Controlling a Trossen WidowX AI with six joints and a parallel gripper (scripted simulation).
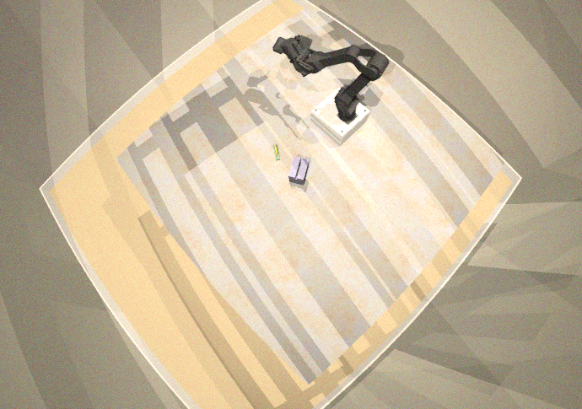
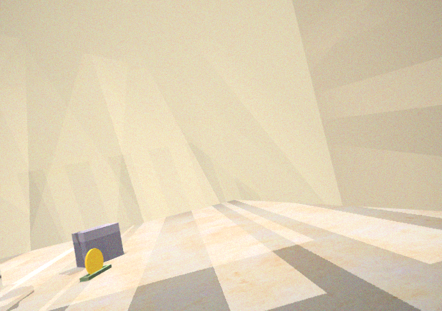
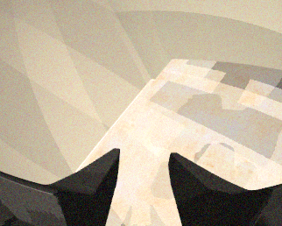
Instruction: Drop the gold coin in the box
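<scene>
The gold coin is 33 cm ahead of my gripper tip, 25 cm to the left of it and 18 cm below it.
</scene>
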